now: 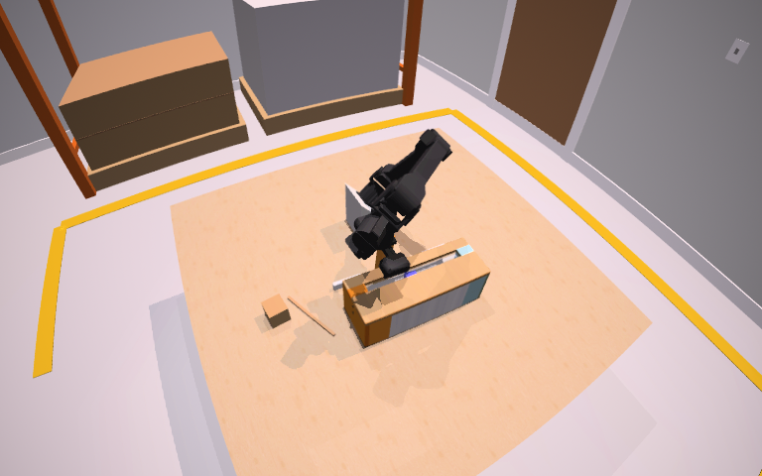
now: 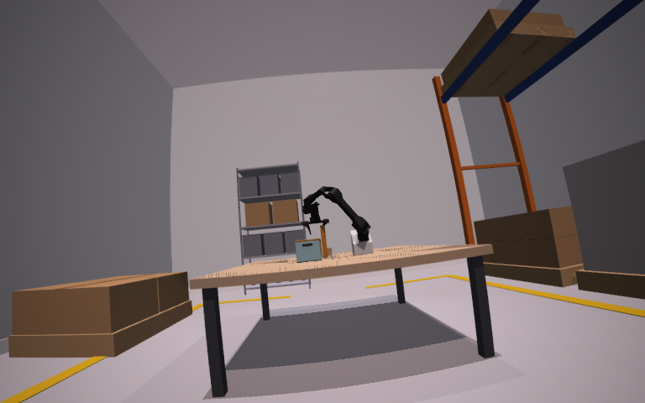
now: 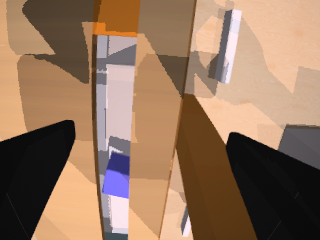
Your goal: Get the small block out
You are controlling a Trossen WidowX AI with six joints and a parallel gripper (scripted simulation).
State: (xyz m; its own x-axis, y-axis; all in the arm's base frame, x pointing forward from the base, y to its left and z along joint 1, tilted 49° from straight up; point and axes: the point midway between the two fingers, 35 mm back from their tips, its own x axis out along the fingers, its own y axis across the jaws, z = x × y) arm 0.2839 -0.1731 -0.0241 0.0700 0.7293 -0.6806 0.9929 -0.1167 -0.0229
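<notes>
Now: the clear-fronted box 2 cm ahead of my gripper tip, 10 cm to the left of it and 10 cm below it. Also, from my gripper tip: wooden cube: 9 cm behind, 27 cm to the right, 13 cm below; then thin wooden stick: 5 cm behind, 19 cm to the right, 16 cm below; then blue block: 3 cm ahead, 9 cm to the left, 8 cm below.
</notes>
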